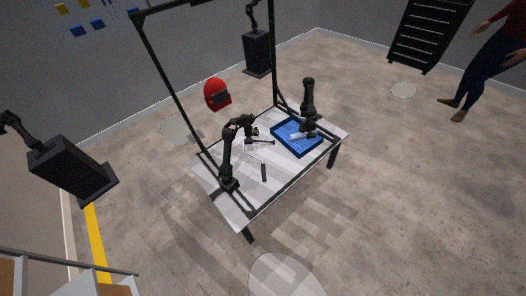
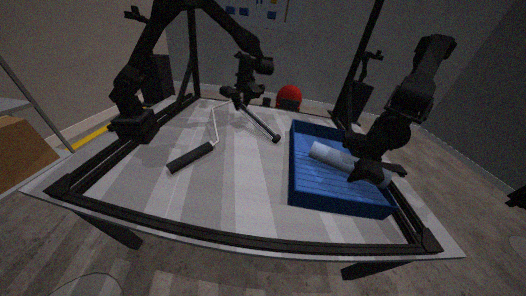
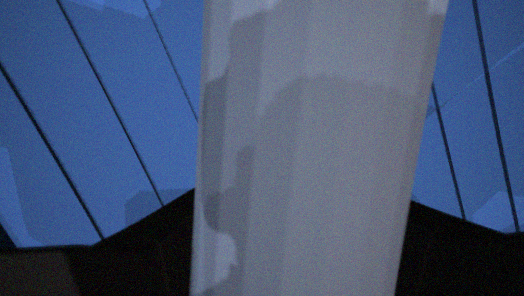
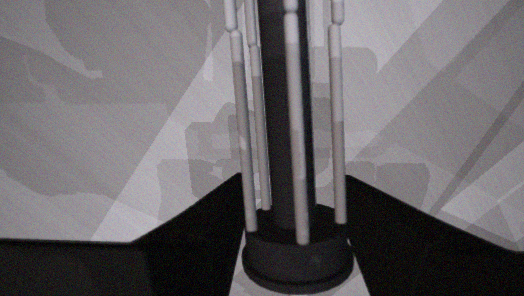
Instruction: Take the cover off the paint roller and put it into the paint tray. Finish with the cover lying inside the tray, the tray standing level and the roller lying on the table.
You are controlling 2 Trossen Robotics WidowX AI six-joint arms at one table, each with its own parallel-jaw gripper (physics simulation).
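Where they show: left gripper, fingertip midpoint: (image 1: pixel 305 137) (image 2: pixel 348 175); right gripper, fingertip midpoint: (image 2: pixel 240 110) (image 4: pixel 292 183); left arm's base at its link origin: (image 1: pixel 304 114); right arm's base at its link origin: (image 1: pixel 227 181) (image 2: pixel 132 114).
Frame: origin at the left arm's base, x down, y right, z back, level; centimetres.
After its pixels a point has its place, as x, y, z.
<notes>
The white cover (image 1: pixel 298 136) @(-3.5, 1.1, -31.3) (image 2: pixel 332 156) @(-3.4, 0.9, -31.1) (image 3: pixel 320 125) is off the roller and lies across my left gripper's fingers, over the tray. My left gripper (image 2: pixel 376 171) is shut on it near one end. The blue tray (image 1: pixel 285 145) @(3.1, 10.7, -37.2) (image 2: pixel 335 209) @(3.7, -9.7, -37.9) (image 3: pixel 125 100) @(1.4, -4.6, -33.7) stands level on the table. My right gripper (image 2: pixel 237 98) (image 4: pixel 292 183) @(-1.5, 39.8, -42.8) is shut on the cage end of the paint roller, whose bare cage (image 1: pixel 262 142) @(0.2, 29.7, -39.9) (image 2: pixel 260 125) @(0.5, 28.3, -39.1) (image 4: pixel 282 100) @(-2.6, 36.4, -41.1) points toward the tray, apart from the cover. Its thin wire bends down to the dark handle (image 1: pixel 263 172) @(1.7, 21.9, -67.2) (image 2: pixel 190 158) @(2.3, 20.6, -66.4); whether the handle touches the table is unclear.
The striped white table (image 2: pixel 240 200) @(5.5, 4.3, -57.6) is edged by black rails (image 2: pixel 250 242) @(3.5, -6.1, -60.2). A black upright (image 1: pixel 170 90) @(-57.8, 78.6, -56.6) stands at the table's back. A red welding helmet (image 1: pixel 215 94) (image 2: pixel 289 96) shows beyond the table. A person (image 1: pixel 480 65) stands well away.
</notes>
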